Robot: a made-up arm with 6 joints.
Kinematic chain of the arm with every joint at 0, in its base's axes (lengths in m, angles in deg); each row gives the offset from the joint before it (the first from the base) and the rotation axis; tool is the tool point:
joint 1: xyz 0 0 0.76 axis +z
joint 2: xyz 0.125 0 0 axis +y
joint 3: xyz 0 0 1.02 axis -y
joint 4: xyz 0 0 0.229 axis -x
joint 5: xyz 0.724 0 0 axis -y
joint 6: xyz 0.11 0 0 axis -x
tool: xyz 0 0 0
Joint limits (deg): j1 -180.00..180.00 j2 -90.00..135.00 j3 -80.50..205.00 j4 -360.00..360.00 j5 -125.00..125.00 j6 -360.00..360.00
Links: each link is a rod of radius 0.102 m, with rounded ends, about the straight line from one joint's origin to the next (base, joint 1, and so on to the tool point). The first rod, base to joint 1, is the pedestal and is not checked.
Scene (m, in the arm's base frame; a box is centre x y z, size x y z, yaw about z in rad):
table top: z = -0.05
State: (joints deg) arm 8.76 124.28 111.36 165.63 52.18 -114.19
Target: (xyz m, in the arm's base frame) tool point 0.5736 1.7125 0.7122
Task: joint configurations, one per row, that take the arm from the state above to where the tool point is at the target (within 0.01 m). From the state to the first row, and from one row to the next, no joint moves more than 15 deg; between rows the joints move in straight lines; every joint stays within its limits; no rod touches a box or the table.
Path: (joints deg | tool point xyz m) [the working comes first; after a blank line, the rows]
Joints at the target: 70.63 111.56 125.26 162.39 53.90 -114.19
Straight joint move there: clear.

1: 21.13 121.74 114.14 164.98 52.52 -114.19 | 1.6667 0.6684 0.2622
2: 33.51 119.19 116.92 164.33 52.87 -114.19 | 1.4969 1.0196 0.3757
3: 45.88 116.65 119.70 163.69 53.21 -114.19 | 1.2477 1.3221 0.4888
4: 58.25 114.10 122.48 163.04 53.56 -114.19 | 0.9336 1.5578 0.6014
5: 70.63 111.56 125.26 162.39 53.90 -114.19 | 0.5736 1.7125 0.7122

